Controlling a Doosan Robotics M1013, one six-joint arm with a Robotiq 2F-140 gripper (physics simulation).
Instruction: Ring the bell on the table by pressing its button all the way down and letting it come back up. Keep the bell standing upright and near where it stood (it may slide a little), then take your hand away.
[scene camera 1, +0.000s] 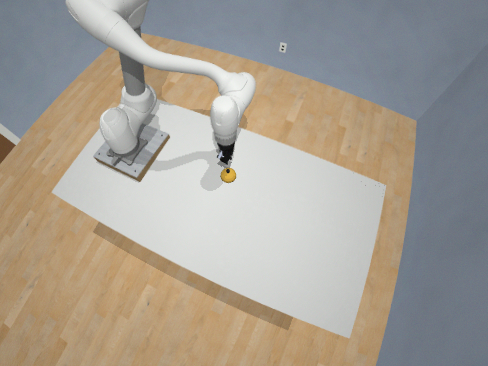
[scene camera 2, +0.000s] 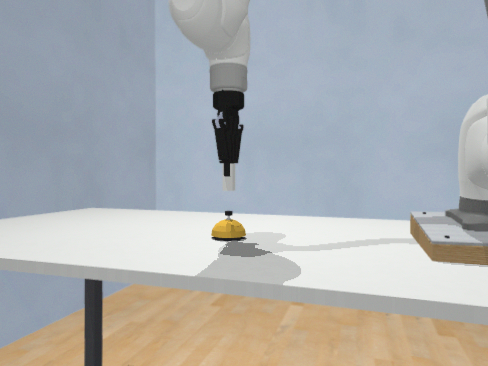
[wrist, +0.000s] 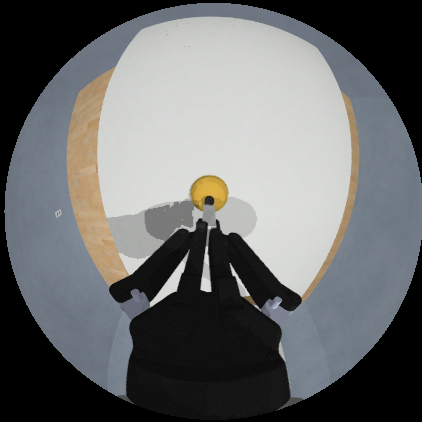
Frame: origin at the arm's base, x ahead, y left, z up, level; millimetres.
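Seen in the pictures: gripper, fingertip midpoint: (scene camera 1: 227, 165) (scene camera 2: 228, 190) (wrist: 207, 212); arm's base at its link origin: (scene camera 1: 127, 148).
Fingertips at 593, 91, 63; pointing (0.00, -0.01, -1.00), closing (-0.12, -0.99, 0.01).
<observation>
Offsets run from my fingertips to a thing's top centre, as dx, dy, dz. Level surfaces: height alone.
A yellow dome bell {+1, -2, -50} (scene camera 1: 228, 176) (scene camera 2: 228, 230) (wrist: 209, 187) stands upright on the white table. Its black button {+1, -2, -50} (scene camera 1: 228, 171) (scene camera 2: 228, 213) (wrist: 209, 200) stands up on a short stem above the dome. My gripper (scene camera 1: 226, 162) (scene camera 2: 228, 184) (wrist: 207, 212) is shut and empty, pointing straight down. Its pale fingertips are above the button, with a visible gap between them in the second scene view. In the wrist view the tips partly overlap the near edge of the bell.
The white table {dz -116} (scene camera 1: 280, 215) (scene camera 2: 125, 240) (wrist: 225, 100) carries the arm's base plate (scene camera 1: 155, 142) (scene camera 2: 450, 250) at one end. The arm's shadow falls beside the bell.
</observation>
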